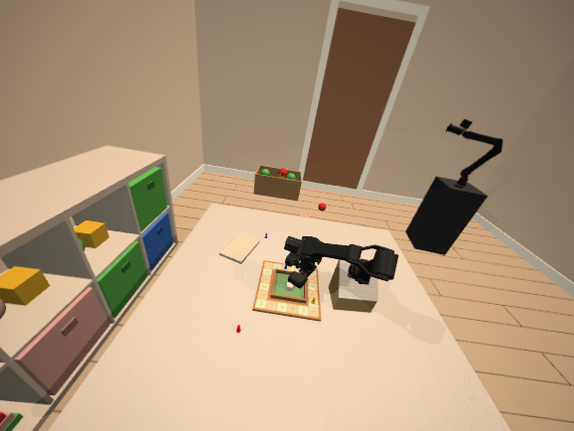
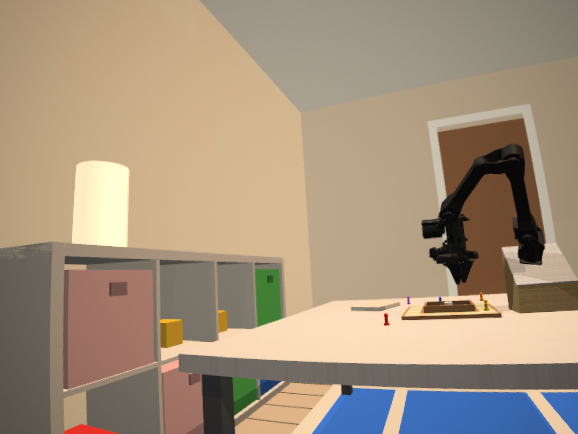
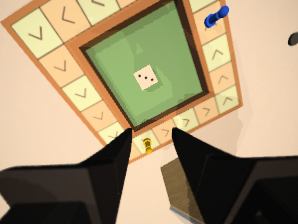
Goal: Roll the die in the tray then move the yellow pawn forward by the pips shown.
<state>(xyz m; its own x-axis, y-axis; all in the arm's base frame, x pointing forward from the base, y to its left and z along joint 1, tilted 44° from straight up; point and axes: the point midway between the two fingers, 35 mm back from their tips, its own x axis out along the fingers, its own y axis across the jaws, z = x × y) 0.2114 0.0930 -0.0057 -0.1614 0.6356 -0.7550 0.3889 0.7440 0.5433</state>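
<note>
Now: the yellow pawn 7 cm behind my gripper tip, 2 cm to the left of it and 7 cm below it. From my gripper tip the other things lie so: white die 5 cm ahead, 2 cm to the right, 7 cm below; green tray 5 cm ahead, 3 cm to the right, 9 cm below; blue pawn 8 cm ahead, 14 cm to the right, 7 cm below.
</note>
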